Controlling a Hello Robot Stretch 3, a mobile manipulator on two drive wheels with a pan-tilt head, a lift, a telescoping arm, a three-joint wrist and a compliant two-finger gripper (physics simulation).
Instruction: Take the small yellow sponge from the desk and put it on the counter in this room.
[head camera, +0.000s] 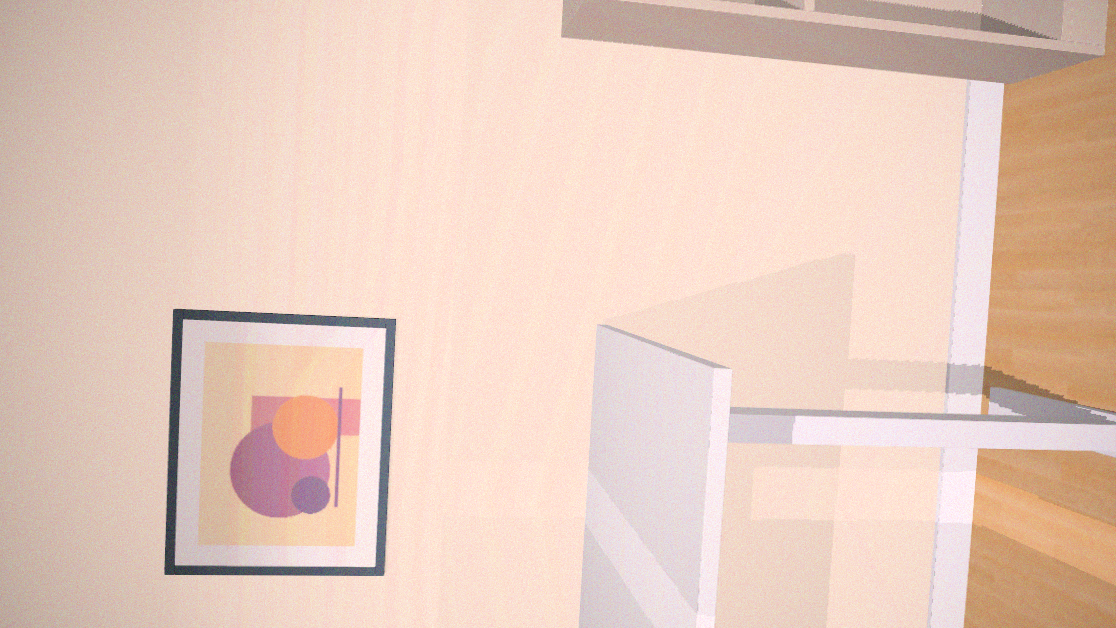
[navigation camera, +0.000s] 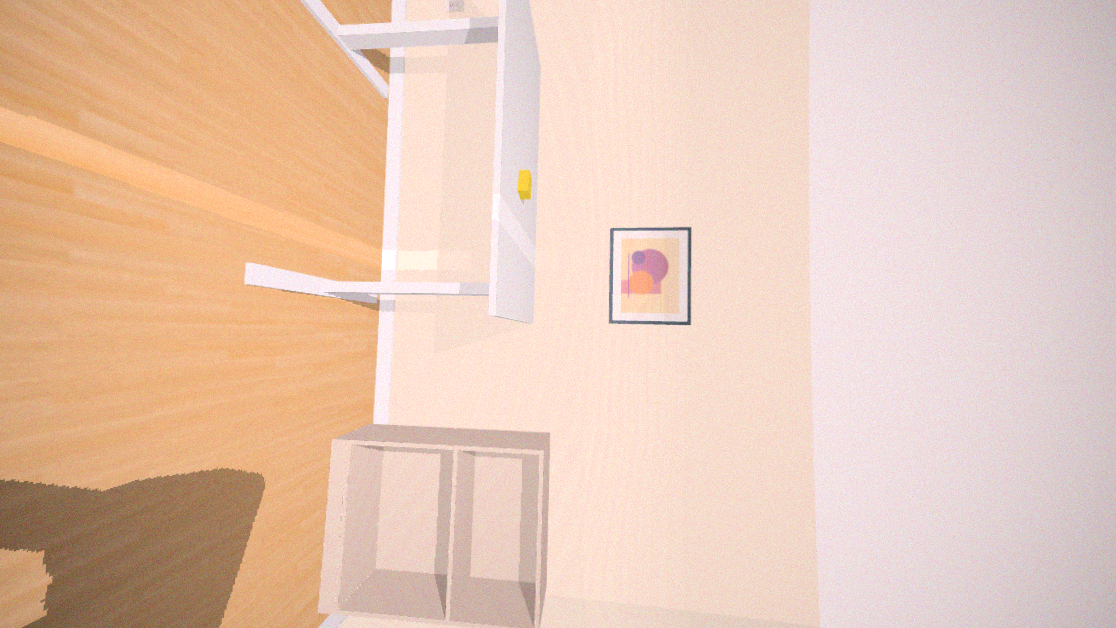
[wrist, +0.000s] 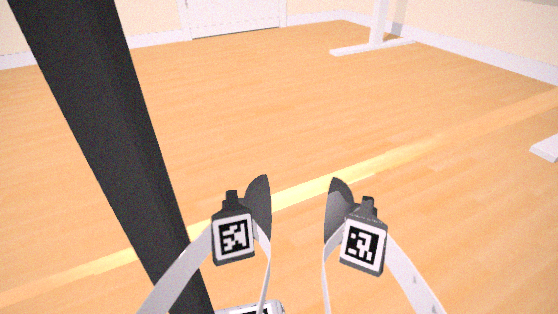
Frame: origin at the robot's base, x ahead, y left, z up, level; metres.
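Where they show: gripper, fingertip midpoint: (wrist: 298, 199).
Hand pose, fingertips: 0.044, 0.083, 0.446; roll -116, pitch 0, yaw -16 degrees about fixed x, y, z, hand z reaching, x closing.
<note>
After its pixels a point has its place, as x, y, z.
The small yellow sponge (navigation camera: 524, 184) {1.134, 1.001, 0.979} lies on top of the white desk (navigation camera: 516, 117) {1.010, 1.227, 0.951} (head camera: 655, 437) {1.228, 0.578, 0.951} against the wall in the navigation view, which is turned on its side. In the head view, also turned, part of the desk shows and the sponge does not. My gripper (wrist: 298, 199) {0.044, 0.083, 0.446} is open in the wrist view, with bare floor behind its fingertips; it is well away from the sponge. No counter can be made out in these views.
A beige shelf unit (navigation camera: 451, 538) (head camera: 780, 39) stands along the same wall as the desk. A framed picture (navigation camera: 650, 318) {1.769, 0.619, 1.603} (head camera: 280, 570) {1.636, 1.105, 1.589} hangs above the desk. In the wrist view, a dark post (wrist: 110, 130) rises at left, white legs (wrist: 372, 49) stand on the floor, and a white door (wrist: 232, 17) {0.121, 2.470, 0.127} is at the back.
</note>
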